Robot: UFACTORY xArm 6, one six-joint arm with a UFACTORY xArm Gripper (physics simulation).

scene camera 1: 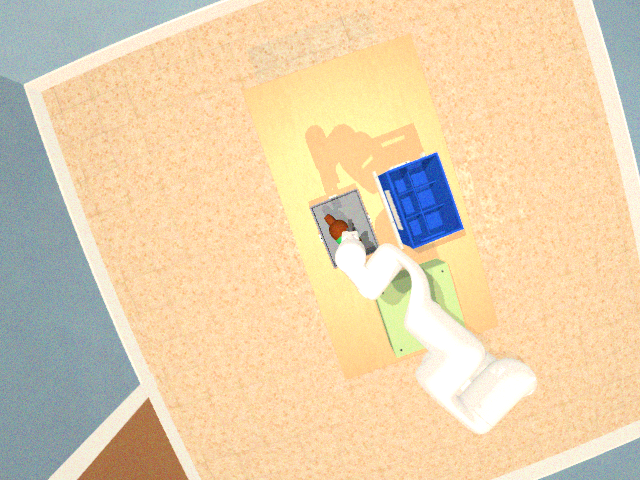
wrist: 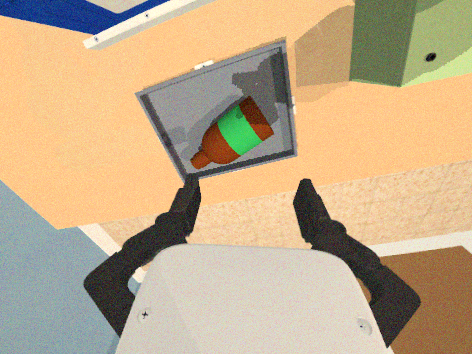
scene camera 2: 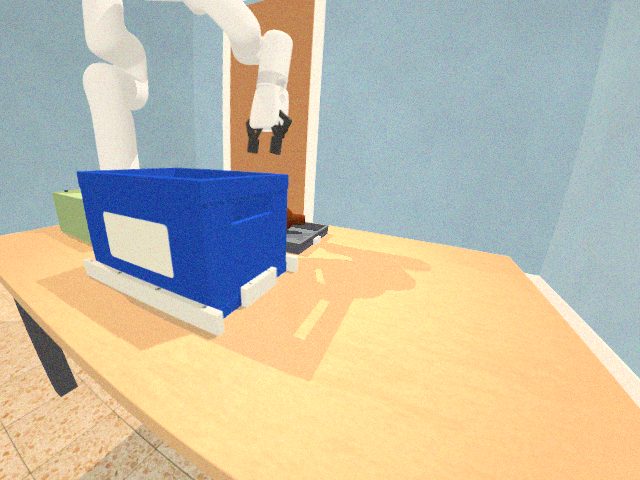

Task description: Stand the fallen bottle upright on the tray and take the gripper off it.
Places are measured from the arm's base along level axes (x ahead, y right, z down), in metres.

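Pixels of known places: gripper, fingertip midpoint: (wrist: 247,188) (scene camera 2: 263,153).
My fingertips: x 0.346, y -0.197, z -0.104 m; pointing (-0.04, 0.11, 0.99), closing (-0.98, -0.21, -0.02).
Behind a point stands the place of what it marks.
The brown bottle with a green label (scene camera 1: 338,228) @[x 0.398, y -0.219, z 0.032 m] (scene camera 2: 296,217) @[x 0.437, y -0.226, z 0.059 m] (wrist: 235,132) @[x 0.360, y -0.189, z 0.032 m] lies on its side in the grey tray (scene camera 1: 360,206) @[x 0.449, y -0.112, z 0.104 m] (scene camera 2: 305,243) @[x 0.515, y -0.141, z 0.093 m] (wrist: 170,100) @[x 0.471, y -0.132, z 0.104 m]. In the wrist view its neck points to the lower left, close to a tray corner, and its base to the upper right. In scene camera 2 the blue crate hides part of bottle and tray. My gripper (scene camera 2: 264,152) @[x 0.346, y -0.197, z -0.104 m] (wrist: 247,188) @[x 0.346, y -0.197, z -0.104 m] is open with nothing between its black fingers. It hangs well above the bottle and tray, apart from both. In scene camera 1 the arm covers part of the tray.
A tall blue crate with compartments (scene camera 1: 448,198) @[x 0.397, y 0.169, z -0.039 m] (scene camera 2: 248,237) @[x 0.551, y 0.085, z 0.015 m] (wrist: 50,12) @[x 0.516, y -0.021, z -0.005 m] stands beside the tray, with white strips (scene camera 2: 155,297) @[x 0.468, y 0.181, z 0.090 m] (wrist: 150,18) @[x 0.448, y -0.025, z 0.080 m] along its base. A green block (scene camera 1: 400,325) @[x -0.005, y -0.099, z -0.003 m] (scene camera 2: 74,217) @[x 0.017, y 0.132, z 0.055 m] (wrist: 385,45) @[x 0.160, y -0.114, z 0.033 m] stands on the tray's other side, partly under the arm.
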